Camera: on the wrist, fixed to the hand. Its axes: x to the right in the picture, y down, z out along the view.
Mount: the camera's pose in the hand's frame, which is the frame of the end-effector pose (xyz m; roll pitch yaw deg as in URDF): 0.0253 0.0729 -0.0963 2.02 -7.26 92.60
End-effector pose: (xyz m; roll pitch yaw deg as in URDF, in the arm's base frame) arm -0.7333 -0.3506 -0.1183 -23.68 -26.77 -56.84
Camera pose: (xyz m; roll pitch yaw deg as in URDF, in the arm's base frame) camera -0.6685 -0.3984 -0.2118 -24.77 15.80 27.97
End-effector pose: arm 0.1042 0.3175 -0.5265 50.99 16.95 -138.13
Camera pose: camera 0.1676 0.2122 -0.5377 29.19 -55.67 -69.40
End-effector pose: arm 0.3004 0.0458 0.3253 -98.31 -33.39 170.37
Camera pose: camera 0.2657 0.1590 0.2906 -89.35 59.17 168.34
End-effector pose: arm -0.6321 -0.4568 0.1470 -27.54 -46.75 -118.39
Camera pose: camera -0.6639 -0.5579 0.0838 -45.78 15.66 -41.68
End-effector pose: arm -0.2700 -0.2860 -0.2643 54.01 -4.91 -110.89
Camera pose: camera -0.1661 -0.3524 -0.2597 -12.26 -60.34 -6.88
